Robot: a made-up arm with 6 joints.
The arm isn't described. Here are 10 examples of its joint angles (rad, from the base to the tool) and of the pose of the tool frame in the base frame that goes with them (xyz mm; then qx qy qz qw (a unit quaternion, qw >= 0)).
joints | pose
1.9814 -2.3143 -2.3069 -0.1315 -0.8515 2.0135 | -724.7 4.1 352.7 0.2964 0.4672 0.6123 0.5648
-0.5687 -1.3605 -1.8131 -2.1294 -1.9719 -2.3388 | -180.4 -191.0 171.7 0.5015 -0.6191 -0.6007 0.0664
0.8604 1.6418 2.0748 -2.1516 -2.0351 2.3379 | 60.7 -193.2 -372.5 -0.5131 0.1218 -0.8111 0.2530
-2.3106 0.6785 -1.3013 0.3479 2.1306 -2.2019 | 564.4 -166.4 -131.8 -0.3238 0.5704 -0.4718 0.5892
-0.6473 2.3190 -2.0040 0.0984 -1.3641 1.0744 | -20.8 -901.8 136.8 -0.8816 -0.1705 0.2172 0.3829
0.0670 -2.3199 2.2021 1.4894 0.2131 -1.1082 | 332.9 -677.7 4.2 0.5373 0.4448 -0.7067 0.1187
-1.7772 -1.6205 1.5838 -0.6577 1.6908 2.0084 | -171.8 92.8 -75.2 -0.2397 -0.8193 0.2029 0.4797
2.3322 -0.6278 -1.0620 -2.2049 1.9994 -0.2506 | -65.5 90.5 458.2 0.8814 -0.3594 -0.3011 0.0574
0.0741 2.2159 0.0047 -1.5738 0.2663 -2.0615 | -163.3 -356.9 -496.2 -0.5902 0.0203 0.6696 0.4503
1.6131 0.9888 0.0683 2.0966 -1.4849 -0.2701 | 145.2 1045.6 237.7 0.3735 0.4933 -0.2841 0.7324
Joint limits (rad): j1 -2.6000..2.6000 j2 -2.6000..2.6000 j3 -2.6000..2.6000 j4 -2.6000..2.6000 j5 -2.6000..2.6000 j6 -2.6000..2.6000
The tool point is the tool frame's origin. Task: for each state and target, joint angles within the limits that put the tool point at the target. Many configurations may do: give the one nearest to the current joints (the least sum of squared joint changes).
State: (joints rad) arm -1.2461 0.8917 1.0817 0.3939 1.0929 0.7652
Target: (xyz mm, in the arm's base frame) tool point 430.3 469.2 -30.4
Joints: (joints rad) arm -0.4608 1.5462 1.6634 0.3295 0.6746 0.5513
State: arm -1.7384 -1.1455 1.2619 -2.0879 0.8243 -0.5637
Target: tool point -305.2 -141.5 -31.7
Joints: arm -1.6448 -1.3164 1.1692 -1.7490 0.9331 -0.1363
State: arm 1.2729 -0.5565 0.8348 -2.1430 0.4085 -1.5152
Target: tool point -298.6 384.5 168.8
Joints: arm 1.2419 -1.2769 0.8005 -1.4541 0.6368 -0.8267
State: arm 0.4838 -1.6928 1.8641 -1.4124 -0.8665 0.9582
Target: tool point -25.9 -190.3 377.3
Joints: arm -0.5490 -2.5348 1.4087 -1.5737 -0.5270 1.3821
